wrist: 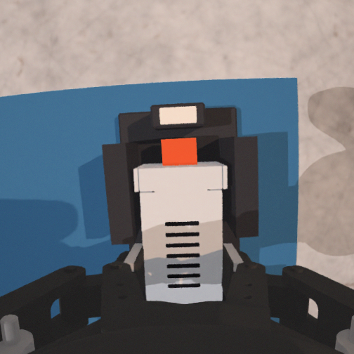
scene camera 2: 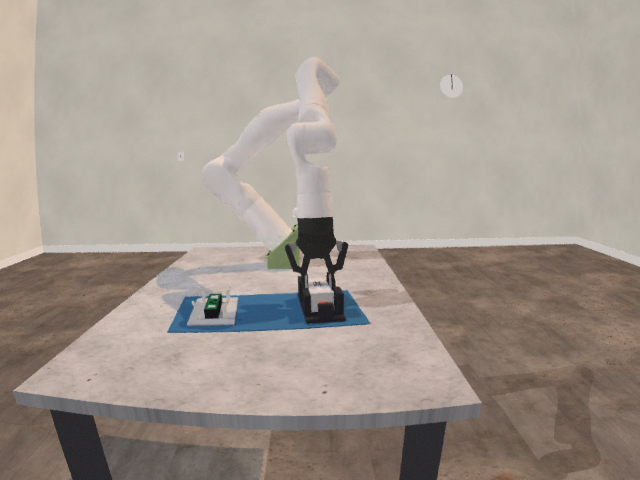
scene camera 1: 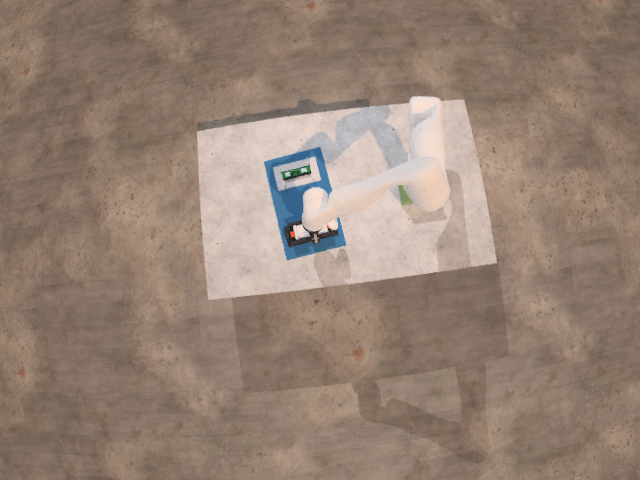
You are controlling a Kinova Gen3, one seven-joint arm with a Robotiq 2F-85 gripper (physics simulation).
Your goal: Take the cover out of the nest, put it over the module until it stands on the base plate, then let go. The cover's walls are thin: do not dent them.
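The white cover (scene camera 1: pixel 299 230) (scene camera 2: pixel 321 295) (wrist: pixel 182 205), with black slots in its top, is upright between the side walls of the black nest (scene camera 2: pixel 326 318) (wrist: pixel 246 185). My gripper (scene camera 2: pixel 318 281) (wrist: pixel 182 259) points down and is shut on the cover, one finger on each long side. Whether the cover's lower edge touches the nest floor is hidden. The module (scene camera 1: pixel 296 172) (scene camera 2: pixel 212 300), a black block with a green top, stands on the white base plate (scene camera 1: pixel 279 184) (scene camera 2: pixel 199 322), with thin pale posts around it.
The nest and base plate are at opposite ends of a blue mat (scene camera 1: pixel 289 201) (scene camera 2: pixel 263 312) (wrist: pixel 40 175) on the pale table (scene camera 1: pixel 232 206) (scene camera 2: pixel 248 366). An orange block (wrist: pixel 179 151) is at the cover's end in the wrist view. The arm's green mount (scene camera 2: pixel 281 256) is behind.
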